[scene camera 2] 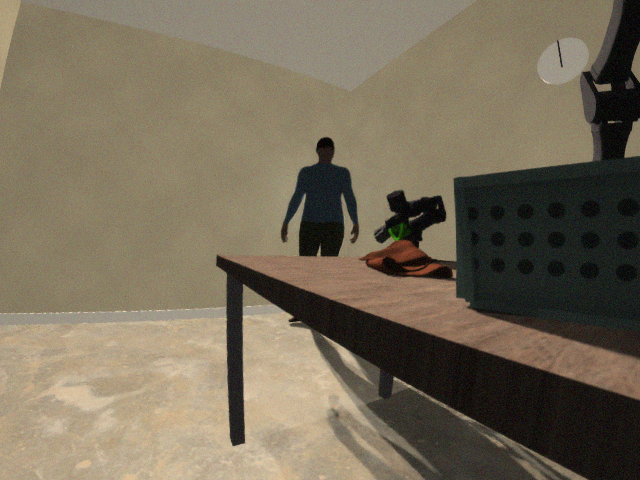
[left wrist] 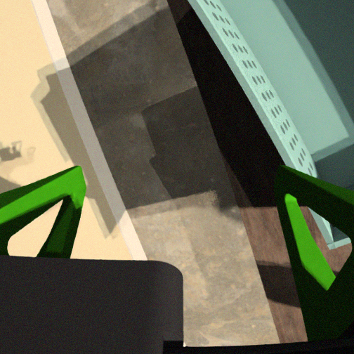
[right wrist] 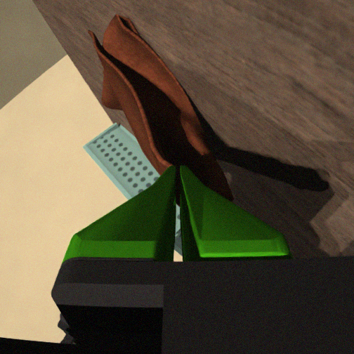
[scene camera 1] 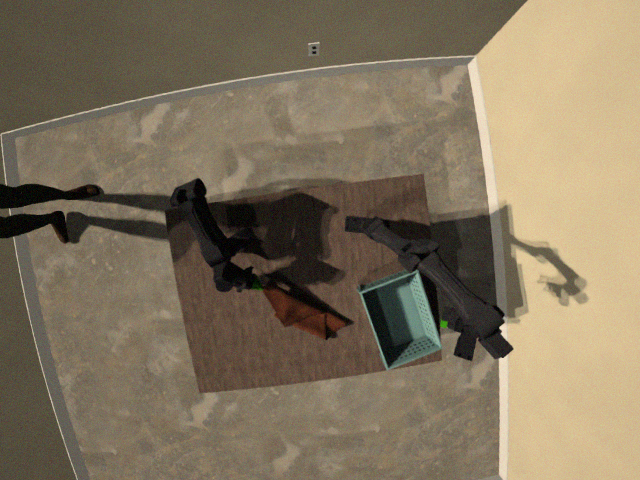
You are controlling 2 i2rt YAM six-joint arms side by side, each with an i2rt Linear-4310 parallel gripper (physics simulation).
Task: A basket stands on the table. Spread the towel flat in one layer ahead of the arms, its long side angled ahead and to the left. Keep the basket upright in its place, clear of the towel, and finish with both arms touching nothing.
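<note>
The orange-brown towel (scene camera 1: 302, 315) (scene camera 2: 408, 258) (right wrist: 135, 55) lies bunched in folds left of the basket in scene camera 1, one end raised to my right gripper. My right gripper (scene camera 1: 259, 286) (scene camera 2: 398, 236) (right wrist: 177, 176) is shut on that end, low over the table; the pinch is partly hidden by the fingers. The teal basket (scene camera 1: 424, 304) (scene camera 2: 537, 196) (left wrist: 265, 92) (right wrist: 120, 155) stands upright, apart from the towel. My left gripper (scene camera 1: 443, 324) (left wrist: 179, 176) is open and empty, right of the basket in scene camera 1.
The brown wooden table (scene camera 1: 232, 361) (scene camera 2: 310, 276) (right wrist: 280, 75) bears the basket near its right edge in scene camera 1. The left arm (scene camera 1: 454, 289) reaches along the basket's right side. A person (scene camera 2: 324, 193) stands beyond the table.
</note>
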